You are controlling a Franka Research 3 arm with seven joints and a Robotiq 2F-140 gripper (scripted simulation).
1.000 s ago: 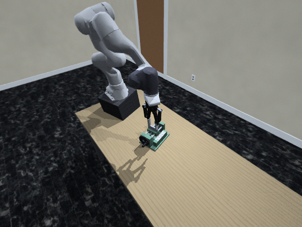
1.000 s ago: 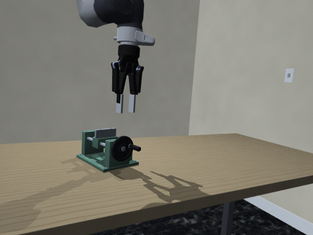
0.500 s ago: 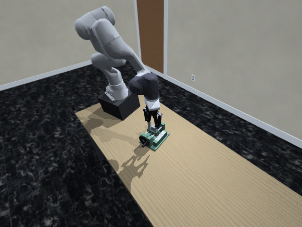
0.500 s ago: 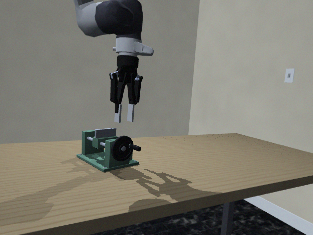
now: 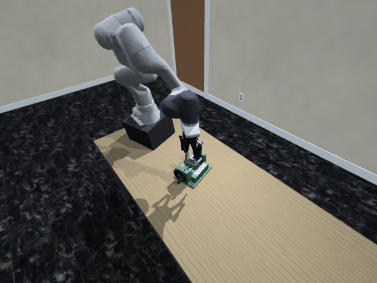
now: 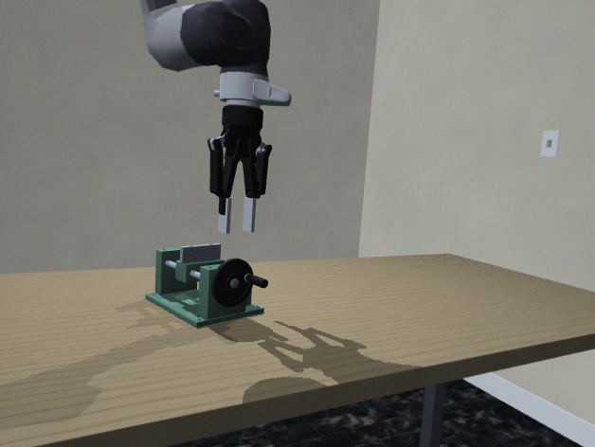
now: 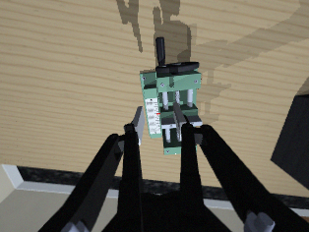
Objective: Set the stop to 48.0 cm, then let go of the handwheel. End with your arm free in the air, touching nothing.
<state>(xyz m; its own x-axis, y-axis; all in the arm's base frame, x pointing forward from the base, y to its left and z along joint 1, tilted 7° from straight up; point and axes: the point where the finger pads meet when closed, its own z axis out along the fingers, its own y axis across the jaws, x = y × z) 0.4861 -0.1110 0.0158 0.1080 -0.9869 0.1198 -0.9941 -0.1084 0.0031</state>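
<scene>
Now: hand 11 cm above the black handwheel, 8 cm to the left of it and 2 cm past it. Also, from my hand: stop block 10 cm below, 5 cm to the left, 4 cm behind.
</scene>
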